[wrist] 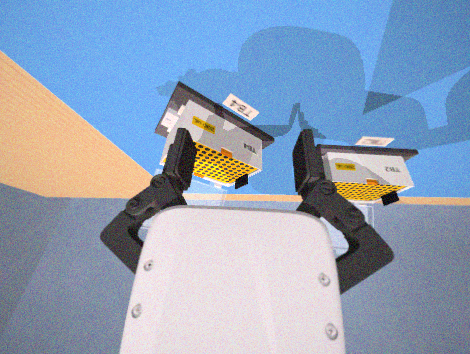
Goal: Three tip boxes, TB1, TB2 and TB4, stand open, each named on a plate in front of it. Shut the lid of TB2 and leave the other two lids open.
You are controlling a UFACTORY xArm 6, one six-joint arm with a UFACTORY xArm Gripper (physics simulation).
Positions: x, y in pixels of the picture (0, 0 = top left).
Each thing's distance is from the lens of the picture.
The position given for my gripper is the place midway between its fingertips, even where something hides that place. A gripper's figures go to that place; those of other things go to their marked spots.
my gripper (243, 140): 15 cm
lid (199, 193): 31 cm
blue mat (344, 76): 24 cm
The marked spots on the lid and the blue mat are 25 cm apart.
